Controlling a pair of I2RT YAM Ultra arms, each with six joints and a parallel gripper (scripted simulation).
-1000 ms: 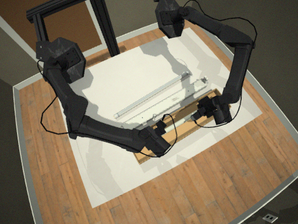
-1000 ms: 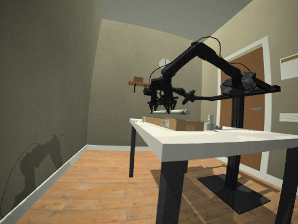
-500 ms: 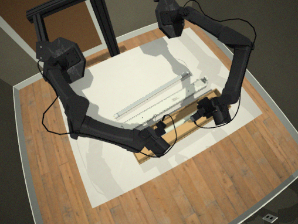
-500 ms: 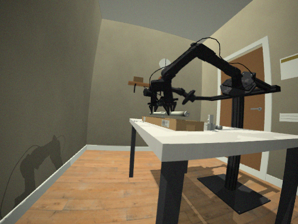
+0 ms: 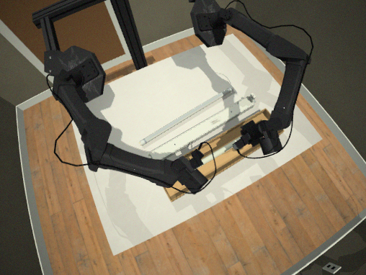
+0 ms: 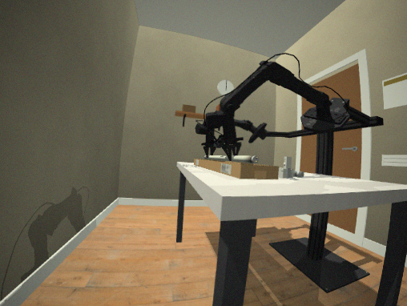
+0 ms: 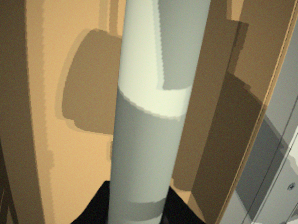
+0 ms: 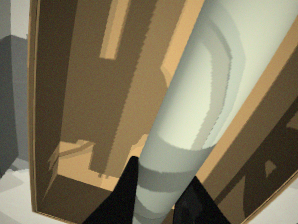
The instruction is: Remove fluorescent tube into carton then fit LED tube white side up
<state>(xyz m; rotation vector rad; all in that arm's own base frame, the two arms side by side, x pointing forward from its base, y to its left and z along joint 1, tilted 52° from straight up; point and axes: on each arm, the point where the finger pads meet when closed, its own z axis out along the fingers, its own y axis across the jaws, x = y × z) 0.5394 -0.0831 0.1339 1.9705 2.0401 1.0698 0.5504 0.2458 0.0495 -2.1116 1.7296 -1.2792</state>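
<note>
Now: left hand 120 mm to the left of the old fluorescent tube. Also, from my left hand: LED tube: 260 mm behind, 160 mm to the right, 50 mm below; then brown carton: 10 mm ahead, 120 mm to the right, 40 mm below.
</note>
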